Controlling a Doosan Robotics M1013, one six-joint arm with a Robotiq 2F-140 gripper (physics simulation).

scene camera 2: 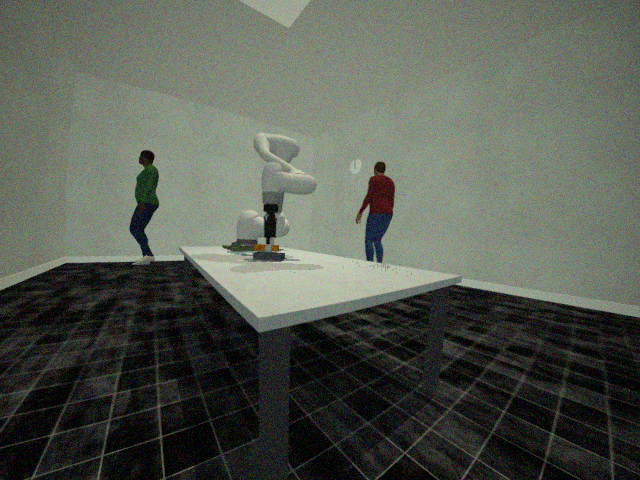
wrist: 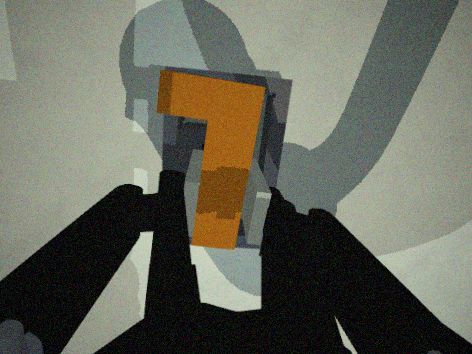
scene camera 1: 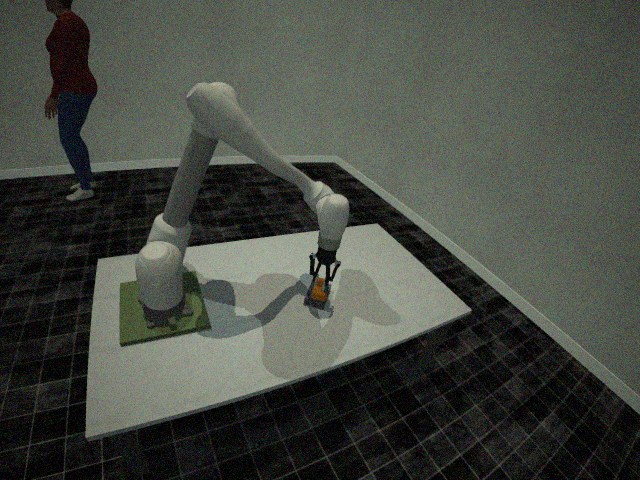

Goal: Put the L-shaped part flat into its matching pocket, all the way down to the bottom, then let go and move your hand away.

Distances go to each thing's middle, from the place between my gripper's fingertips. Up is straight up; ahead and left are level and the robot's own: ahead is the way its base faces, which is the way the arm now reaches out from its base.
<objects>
The orange L-shaped part [wrist: 232,109] lies 20 mm to the right of my hand, 20 mm above it and 10 mm behind it.
</objects>
